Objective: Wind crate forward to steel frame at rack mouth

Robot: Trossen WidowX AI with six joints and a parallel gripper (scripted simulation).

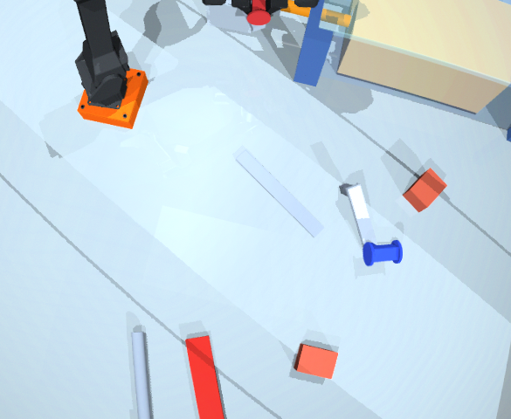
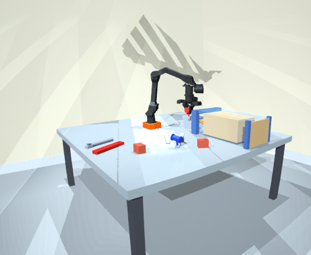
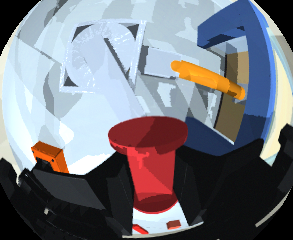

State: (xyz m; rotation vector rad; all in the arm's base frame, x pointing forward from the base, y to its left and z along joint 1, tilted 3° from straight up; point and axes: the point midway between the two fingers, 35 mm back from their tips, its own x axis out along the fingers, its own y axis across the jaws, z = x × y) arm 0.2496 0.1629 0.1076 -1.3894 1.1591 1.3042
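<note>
The blue steel frame lies 10 cm ahead of my gripper tip, 7 cm to the left of it and 1 cm below it. The rest, counted from my gripper tip: red knob: 2 cm above; then round winch: 8 cm below, 7 cm to the left, 7 cm behind; then grey crank handle: 3 cm to the left, 2 cm behind, 1 cm below.
</note>
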